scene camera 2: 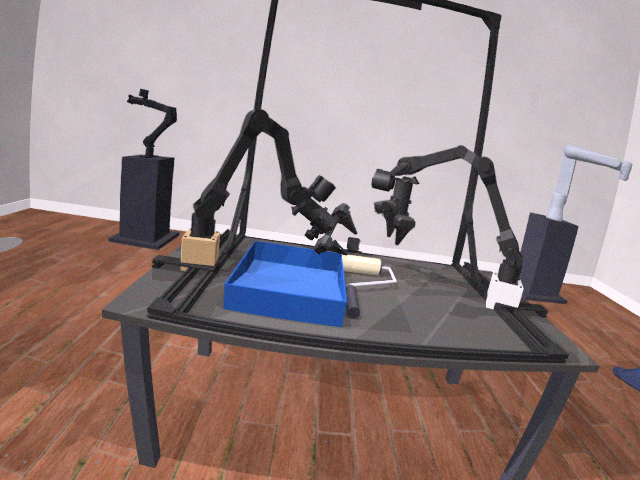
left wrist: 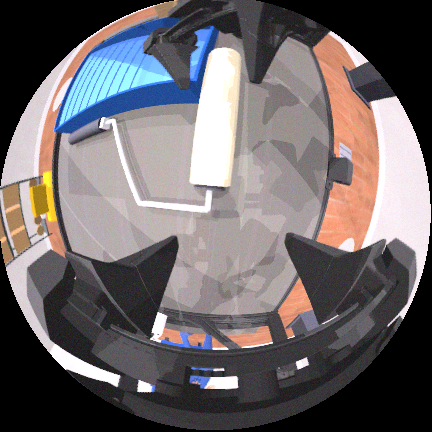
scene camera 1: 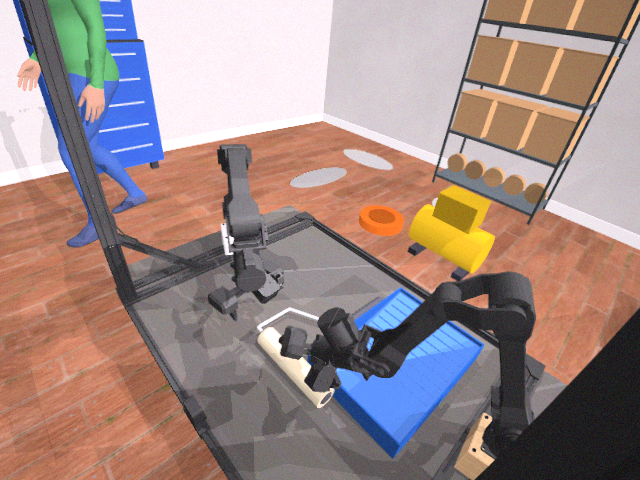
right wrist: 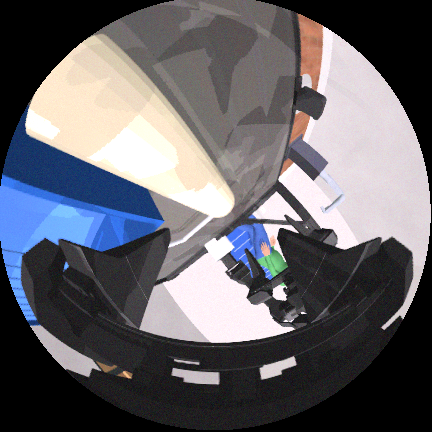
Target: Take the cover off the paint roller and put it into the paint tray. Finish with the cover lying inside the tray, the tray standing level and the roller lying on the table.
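Pixels of known places: left gripper, between the fingertips: [scene camera 2: 392, 241] [left wrist: 233, 240] [scene camera 1: 249, 309] [right wrist: 264, 231]; right gripper, between the fingertips: [scene camera 2: 351, 244] [left wrist: 211, 84] [right wrist: 225, 234]; left arm's base, origin of its link: [scene camera 2: 507, 280] [right wrist: 224, 254]; right arm's base, origin of its link: [scene camera 2: 201, 234] [scene camera 1: 500, 446].
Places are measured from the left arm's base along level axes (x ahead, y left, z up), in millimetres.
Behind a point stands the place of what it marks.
The cream cover [scene camera 1: 283, 365] @(x 534, y 29, z -49 mm) [scene camera 2: 361, 264] @(x 474, y 57, z -51 mm) [left wrist: 217, 120] @(x 499, y 39, z -33 mm) [right wrist: 125, 115] is on the roller, lying on the table. The roller's white wire frame [scene camera 1: 289, 310] @(x 355, y 94, z -63 mm) [scene camera 2: 372, 283] @(x 403, y 164, z -64 mm) [left wrist: 127, 175] @(x 380, y 132, z -61 mm) leads to its dark handle [scene camera 2: 353, 301] @(x 399, y 351, z -54 mm) [left wrist: 87, 132] @(x 416, y 283, z -57 mm) beside the tray. The blue tray [scene camera 1: 398, 428] @(x 742, y 238, z -83 mm) [scene camera 2: 284, 304] @(x 518, y 491, z -49 mm) [left wrist: 150, 97] @(x 507, y 159, z -57 mm) [right wrist: 30, 210] stands level, close beside the cover. My left gripper [scene camera 1: 250, 308] @(x 405, y -27, z 28 mm) [scene camera 2: 394, 235] @(x 405, y -27, z 28 mm) [left wrist: 233, 240] @(x 405, y -27, z 28 mm) is open and empty above the table, beyond the wire end. My right gripper [scene camera 1: 307, 359] [scene camera 2: 350, 242] @(x 518, y 57, z 6 mm) [left wrist: 211, 84] @(x 518, y 57, z 6 mm) is open above the cover, its fingers on either side of it in the left wrist view.
A black frame [scene camera 2: 488, 93] @(x 178, y -326, z 620 mm) rises over the table [scene camera 2: 444, 325] @(x 165, y 268, z -87 mm) and its rails run along the edges. A yellow machine [scene camera 1: 449, 235] and an orange ring [scene camera 1: 366, 225] are on the floor, near a shelf rack. A person stands beyond the table in scene camera 1.
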